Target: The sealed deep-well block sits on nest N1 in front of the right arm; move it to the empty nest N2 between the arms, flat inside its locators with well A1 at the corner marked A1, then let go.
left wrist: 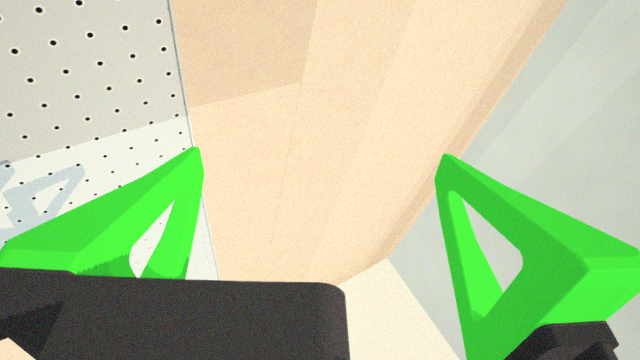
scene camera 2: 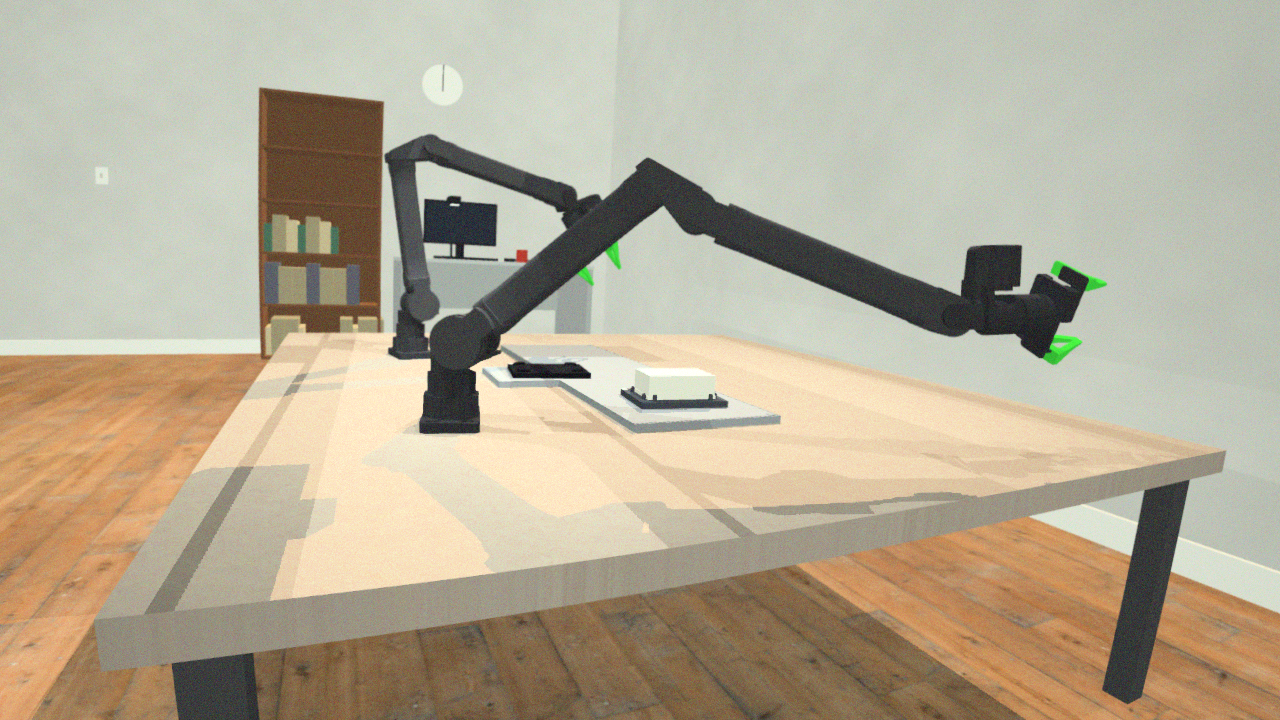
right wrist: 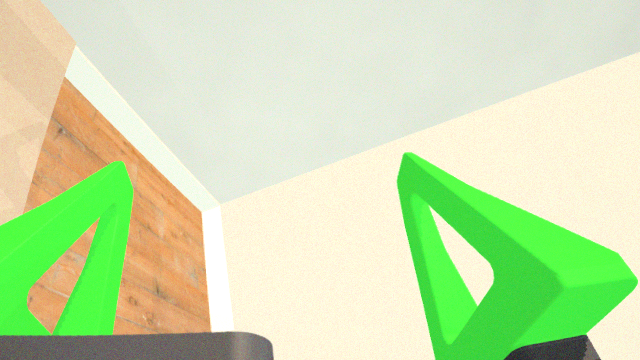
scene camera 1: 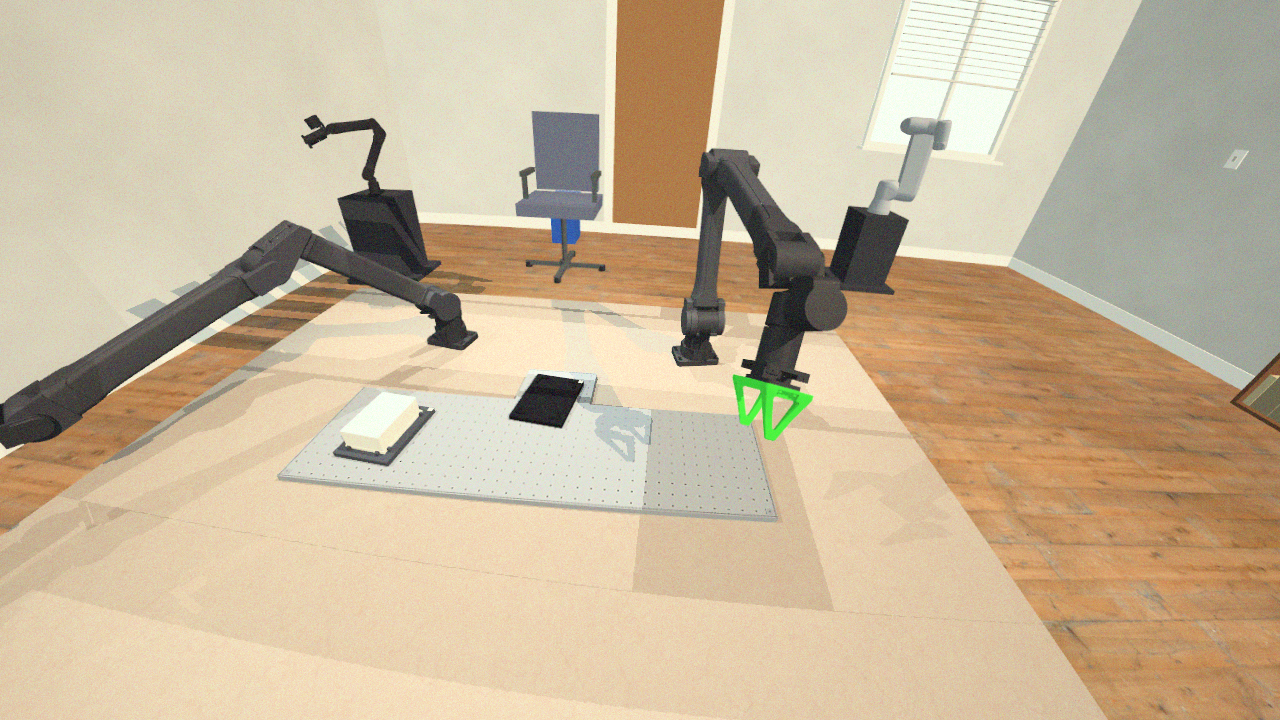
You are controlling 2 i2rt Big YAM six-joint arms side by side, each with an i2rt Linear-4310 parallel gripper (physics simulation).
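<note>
The sealed deep-well block [scene camera 1: 380,422] [scene camera 2: 674,383], a pale cream box, sits upright on the dark nest N1 [scene camera 1: 406,437] [scene camera 2: 678,403]. The empty black nest N2 [scene camera 1: 547,401] [scene camera 2: 547,370] lies between the arm bases. A tiny pale mark shows at its far right corner in scene camera 1; its lettering is unreadable. My left gripper [scene camera 1: 758,429] [scene camera 2: 605,275] [left wrist: 322,162] is open and empty, above the perforated board's right end in scene camera 1. My right gripper [scene camera 2: 1092,312] [right wrist: 266,170] is open and empty, raised far from the block. Well A1 cannot be made out.
The grey perforated board [scene camera 1: 501,458] [scene camera 2: 733,419] lies on the wooden table [scene camera 1: 429,582] [scene camera 2: 572,537] under N1. N2 stands at its back edge, on a lighter plate section. The upper right arm [scene camera 2: 805,259] passes above the table. A chair [scene camera 1: 565,152] stands behind the table.
</note>
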